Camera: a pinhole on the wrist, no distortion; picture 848 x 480 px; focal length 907.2 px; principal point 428.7 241.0 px. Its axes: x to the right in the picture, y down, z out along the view. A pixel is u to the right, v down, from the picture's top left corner.
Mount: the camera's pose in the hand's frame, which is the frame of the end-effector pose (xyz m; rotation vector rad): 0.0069 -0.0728 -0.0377 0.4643 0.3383 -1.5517
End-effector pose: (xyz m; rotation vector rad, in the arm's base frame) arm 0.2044 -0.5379 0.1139 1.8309 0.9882 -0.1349
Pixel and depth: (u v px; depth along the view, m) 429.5 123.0 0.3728
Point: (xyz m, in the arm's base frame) 0.0785 -0.7679 -0.1695
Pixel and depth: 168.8 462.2 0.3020
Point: 0.2305 -0.7042 -0.1519
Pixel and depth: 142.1 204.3 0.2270
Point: 0.1727 -0.6880 -0.0566
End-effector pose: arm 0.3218 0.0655 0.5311 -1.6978 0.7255 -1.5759
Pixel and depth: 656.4 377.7 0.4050
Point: 0.5715 0.2858 0.8364
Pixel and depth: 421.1 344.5 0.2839
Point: 0.5223 0.2037 0.7054
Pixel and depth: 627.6 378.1 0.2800
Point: 0.4866 0.2240 0.7554
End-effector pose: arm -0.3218 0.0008 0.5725 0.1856 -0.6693 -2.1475
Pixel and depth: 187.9 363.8 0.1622
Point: -0.4566 0.0952 0.6201
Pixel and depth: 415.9 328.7 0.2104
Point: -0.5018 0.1369 0.6077
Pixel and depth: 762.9 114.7 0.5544
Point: -0.7322 0.4785 0.5755
